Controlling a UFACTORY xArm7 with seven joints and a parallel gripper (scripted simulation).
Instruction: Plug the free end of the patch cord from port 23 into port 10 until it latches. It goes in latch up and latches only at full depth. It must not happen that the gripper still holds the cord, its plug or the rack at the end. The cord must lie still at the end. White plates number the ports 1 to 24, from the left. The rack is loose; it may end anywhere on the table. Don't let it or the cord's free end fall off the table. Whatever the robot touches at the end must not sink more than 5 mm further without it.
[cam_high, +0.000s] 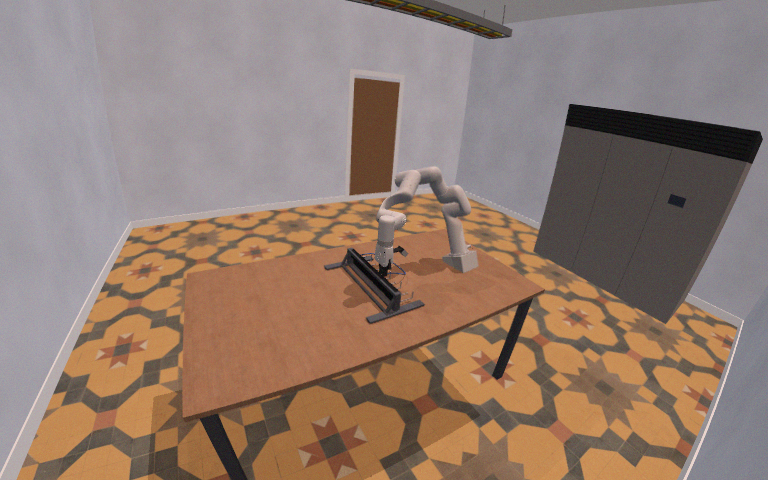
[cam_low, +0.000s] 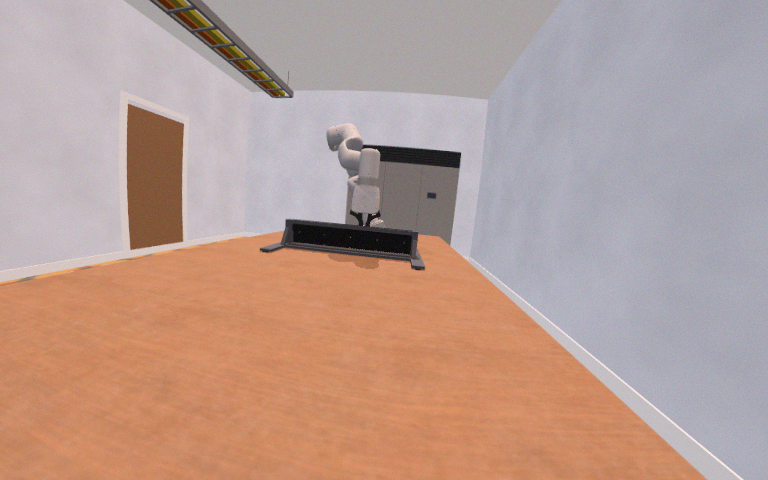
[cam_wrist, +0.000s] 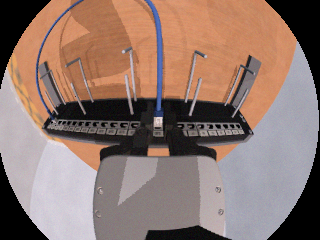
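The patch cord plug lies 20 mm ahead of my hand and 10 mm below it.
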